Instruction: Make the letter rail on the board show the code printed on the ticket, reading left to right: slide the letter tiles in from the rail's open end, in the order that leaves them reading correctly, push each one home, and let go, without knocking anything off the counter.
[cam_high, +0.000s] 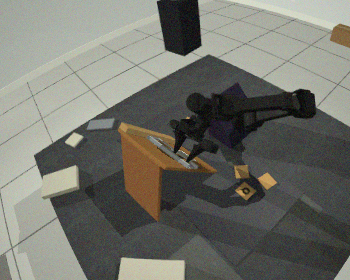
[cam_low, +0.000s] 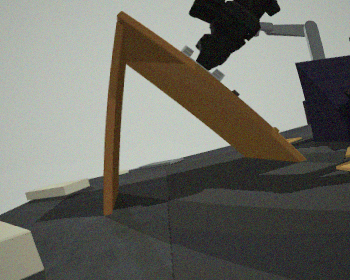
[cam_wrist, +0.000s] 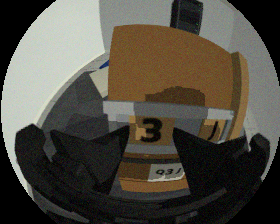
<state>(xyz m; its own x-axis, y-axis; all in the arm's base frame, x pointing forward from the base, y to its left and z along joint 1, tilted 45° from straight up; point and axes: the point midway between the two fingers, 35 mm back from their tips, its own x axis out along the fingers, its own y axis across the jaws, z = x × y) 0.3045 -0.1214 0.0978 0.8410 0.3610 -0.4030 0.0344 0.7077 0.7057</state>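
Now: gripper tip 80 mm above the white ticket, 60 mm past it and 50 mm to the left of it. From my gripper tip the other things lie so: cream block 430 mm to the right, 370 mm ahead, 160 mm below; small cream card 620 mm to the right, 180 mm ahead, 170 mm below; grey card 590 mm to the right, 170 mm below, 20 mm ahead.
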